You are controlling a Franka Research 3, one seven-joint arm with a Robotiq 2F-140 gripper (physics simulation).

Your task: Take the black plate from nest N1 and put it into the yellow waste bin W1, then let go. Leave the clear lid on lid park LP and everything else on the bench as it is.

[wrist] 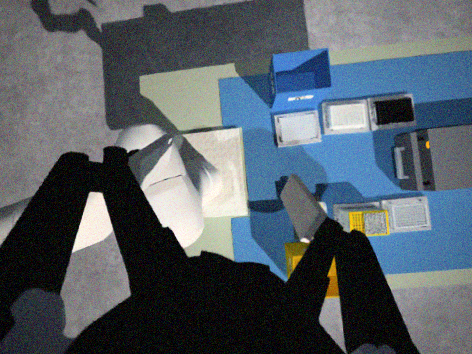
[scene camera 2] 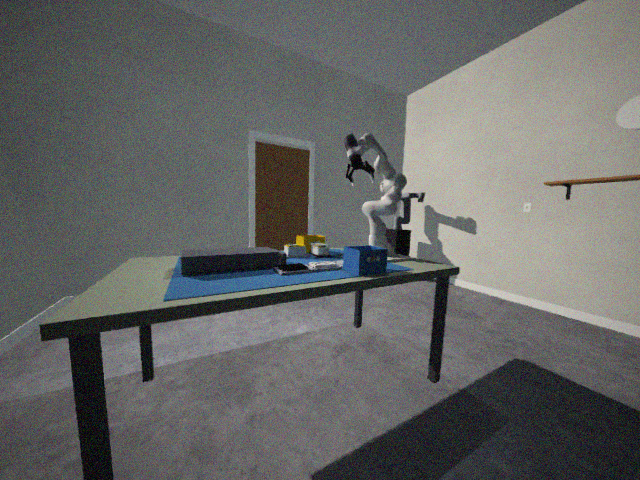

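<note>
The black plate [scene camera 2: 293, 267] [wrist: 393, 110] lies in a light-rimmed nest, at the right end of the upper row in the wrist view. The yellow waste bin [scene camera 2: 310, 240] [wrist: 295, 251] stands at the far side of the bench; in the wrist view a finger partly hides it. My gripper [scene camera 2: 362, 182] [wrist: 231, 168] is open and empty, high above the bench near the robot's base, well away from plate and bin. A pale, flat piece [wrist: 298, 128] lies at the left end of the plate's row; I cannot tell whether it is the clear lid. Nest labels are unreadable.
A blue bin [scene camera 2: 364, 260] [wrist: 300, 75] stands near the row. A white plate [wrist: 346, 115] lies beside the black one. A long dark device [scene camera 2: 232, 261] [wrist: 452, 157] has a handle facing the bench middle. A yellow-and-grey box [wrist: 369, 222] and a pale tray [wrist: 407, 214] stand near the yellow bin.
</note>
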